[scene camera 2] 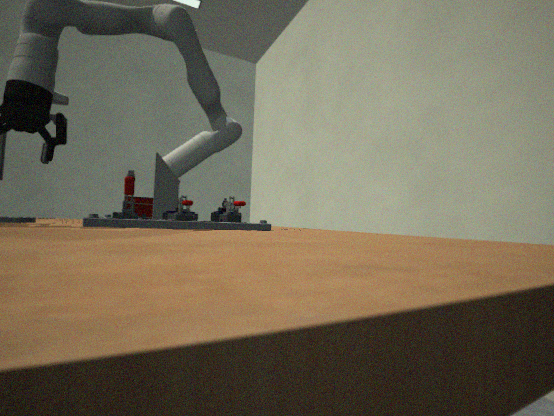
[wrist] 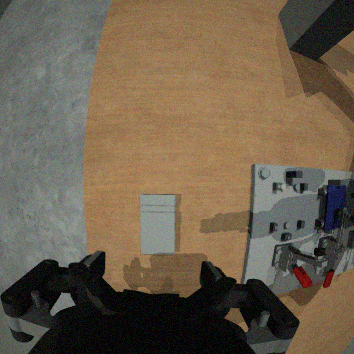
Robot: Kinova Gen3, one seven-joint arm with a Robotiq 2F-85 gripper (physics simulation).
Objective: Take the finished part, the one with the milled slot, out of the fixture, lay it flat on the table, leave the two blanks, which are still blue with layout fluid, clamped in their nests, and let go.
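Places are measured from the arm's base along level axes (x left, y up, z ahead), in millimetres.
Pixels of known places: gripper, between the fingertips: (scene camera 2: pixel 16 159) (wrist: pixel 152 267); arm's base, origin of its link: (scene camera 2: pixel 168 169).
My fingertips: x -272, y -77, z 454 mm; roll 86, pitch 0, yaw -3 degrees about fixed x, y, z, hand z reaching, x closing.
For each thing: its middle in the pictures, then the offset to it from my fingertips. Level surfaces: height alone.
- finished part, middle of its body: (wrist: pixel 157 224) (scene camera 2: pixel 12 219) dx -4, dy -117, dz -10 mm
- blue blank, middle of its body: (wrist: pixel 333 206) dx +312, dy -94, dz -60 mm
- table, height of its surface: dy -122 mm
The finished part (wrist: pixel 157 235) (scene camera 2: pixel 17 220), a pale grey rectangular block, lies flat on the wooden table beside the fixture; its slot shows as two thin lines near its far end in the wrist view. My gripper (wrist: pixel 152 267) (scene camera 2: pixel 24 161) is open and empty, raised above the table, with the part beyond its fingertips in the wrist view. The fixture plate (wrist: pixel 261 200) (scene camera 2: pixel 240 227) lies to the right of the part. One blue blank (wrist: pixel 334 207) sits in its nest on the plate, partly hidden by clamp parts. The second blank cannot be made out.
Red clamp handles (wrist: pixel 302 276) (scene camera 2: pixel 129 185) rise from the fixture. A dark block (wrist: pixel 312 30) stands at the upper right of the wrist view. The table (wrist: pixel 175 110) (scene camera 2: pixel 250 280) ends at the left of the wrist view, with grey floor (wrist: pixel 40 150) beyond.
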